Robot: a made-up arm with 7 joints.
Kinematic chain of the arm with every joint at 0, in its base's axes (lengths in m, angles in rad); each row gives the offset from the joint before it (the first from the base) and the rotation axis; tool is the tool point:
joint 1: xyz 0 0 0.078 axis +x
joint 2: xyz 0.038 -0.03 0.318 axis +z
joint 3: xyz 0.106 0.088 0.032 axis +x
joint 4: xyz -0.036 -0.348 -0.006 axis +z
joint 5: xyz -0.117 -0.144 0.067 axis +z
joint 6: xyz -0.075 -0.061 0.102 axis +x
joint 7: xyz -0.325 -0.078 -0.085 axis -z
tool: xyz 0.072 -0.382 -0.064
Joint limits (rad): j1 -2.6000..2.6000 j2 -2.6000..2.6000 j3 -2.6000..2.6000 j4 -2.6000..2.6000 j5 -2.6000..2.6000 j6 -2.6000..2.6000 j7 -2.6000..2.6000
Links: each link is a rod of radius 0.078 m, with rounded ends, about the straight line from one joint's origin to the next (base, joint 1, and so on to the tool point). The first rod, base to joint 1, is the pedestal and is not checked.
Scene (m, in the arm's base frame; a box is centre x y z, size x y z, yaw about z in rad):
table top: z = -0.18
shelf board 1: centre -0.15 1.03 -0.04 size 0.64 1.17 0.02 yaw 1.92
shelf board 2: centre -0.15 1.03 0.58 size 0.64 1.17 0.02 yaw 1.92
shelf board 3: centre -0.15 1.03 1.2 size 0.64 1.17 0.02 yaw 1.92
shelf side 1: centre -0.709 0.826 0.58 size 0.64 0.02 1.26 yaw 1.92
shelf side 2: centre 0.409 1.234 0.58 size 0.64 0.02 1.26 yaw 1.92
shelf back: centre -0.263 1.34 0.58 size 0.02 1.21 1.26 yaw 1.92
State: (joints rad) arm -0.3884 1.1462 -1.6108 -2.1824 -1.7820 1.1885 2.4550
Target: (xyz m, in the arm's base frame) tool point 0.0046 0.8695 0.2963
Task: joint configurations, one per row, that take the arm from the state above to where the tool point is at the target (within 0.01 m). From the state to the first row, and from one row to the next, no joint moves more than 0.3 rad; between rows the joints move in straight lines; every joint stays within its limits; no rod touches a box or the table.
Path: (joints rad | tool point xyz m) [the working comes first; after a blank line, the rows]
Joints at the target: -0.3821 1.1158 -1.7031 -1.6695 -1.2776 1.1859 2.3913
Straight joint move there: touches shelf board 2.

1: -0.2345 1.1549 -1.5618 -2.1579 -1.7321 1.1811 2.1754 | -0.0010 0.7734 1.0395
2: -0.0806 1.1637 -1.5127 -2.1334 -1.6822 1.1737 1.8958 | 0.1497 0.6400 1.0979
3: 0.0733 1.1724 -1.4637 -2.1090 -1.6324 1.1662 1.6162 | 0.2842 0.4882 1.0974
4: 0.2272 1.1812 -1.4146 -2.0845 -1.5825 1.1588 1.3366 | 0.3902 0.3356 1.0415
5: 0.1751 1.1364 -1.4954 -1.9046 -1.4570 1.1377 1.5742 | 0.3234 0.5106 0.8984
6: 0.1231 1.0915 -1.5762 -1.7247 -1.3316 1.1165 1.8118 | 0.2566 0.6132 0.6987
7: 0.0711 1.0467 -1.6571 -1.5448 -1.2062 1.0954 2.0493 | 0.1878 0.6303 0.4842
8: 0.0191 1.0019 -1.7379 -1.3649 -1.0807 1.0742 2.2869 | 0.1131 0.5714 0.2963
9: -0.1815 1.0588 -1.7205 -1.5172 -1.1792 1.1301 2.3391 | 0.0728 0.7282 0.3124
10: -0.3821 1.1158 -1.7031 -1.6695 -1.2776 1.1859 2.3913 | 0.0046 0.8695 0.2963

